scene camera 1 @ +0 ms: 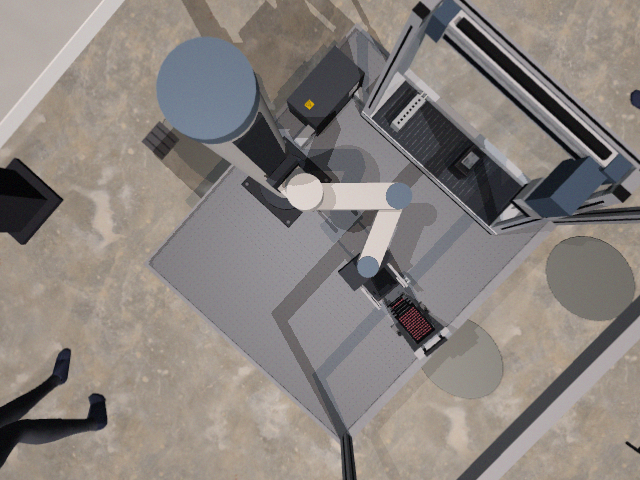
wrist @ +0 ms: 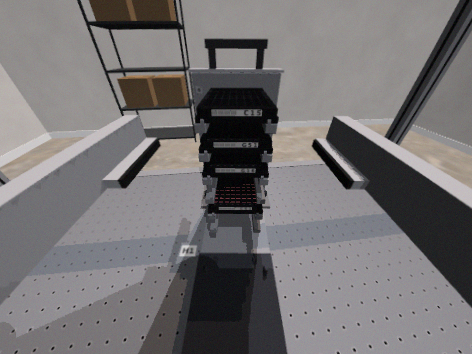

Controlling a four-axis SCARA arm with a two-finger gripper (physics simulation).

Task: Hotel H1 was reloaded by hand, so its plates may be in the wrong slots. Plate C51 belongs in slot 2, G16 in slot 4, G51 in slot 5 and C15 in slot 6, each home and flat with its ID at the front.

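Frame: origin at the arm's base, x ahead, y left, z up, level; centimetres.
Seen in the pictures: gripper, fingertip midpoint: [scene camera 1: 393, 297] [wrist: 236, 130].
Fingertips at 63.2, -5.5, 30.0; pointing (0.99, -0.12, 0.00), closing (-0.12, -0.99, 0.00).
Offsets run from my fingertips to a thing's middle, as dx, dy, dz. "pt": to the spot under its first point. Level surfaces: height alone.
Hotel H1 [scene camera 1: 422, 354] [wrist: 199, 77] stands at the deck's lower right edge. In the wrist view its plates are stacked, labels facing front. Plate C15 @[+12.8, -1.6, -1.1] [scene camera 1: 415, 322] [wrist: 236, 102] is on top and looks level. Plate G51 @[+12.8, -1.6, -4.6] [wrist: 230, 145] is below it, then a plate @[+12.8, -1.5, -8.1] [wrist: 227, 171] with a faint label that looks like G16. After a wider gap comes the lowest plate @[+12.8, -1.5, -15.2] [wrist: 235, 209], with pink wells and a faint label resembling C51. My gripper [scene camera 1: 393, 295] [wrist: 236, 130] is open and empty, in front of the hotel and apart from the plates. Seating details are hidden.
The perforated deck @[dz -28.7] [scene camera 1: 222, 268] [wrist: 340, 280] lies below. A framed gantry unit @[pt +8.3, +56.8, +20.1] [scene camera 1: 566, 188] with a dark bed stands at the upper right. A dark box @[pt -75.4, +47.5, -17.3] [scene camera 1: 328, 82] with a yellow mark stands near the arm's column [scene camera 1: 206, 87]. The H1 tag @[+8.4, +8.9, -28.7] [wrist: 188, 250] is on the deck.
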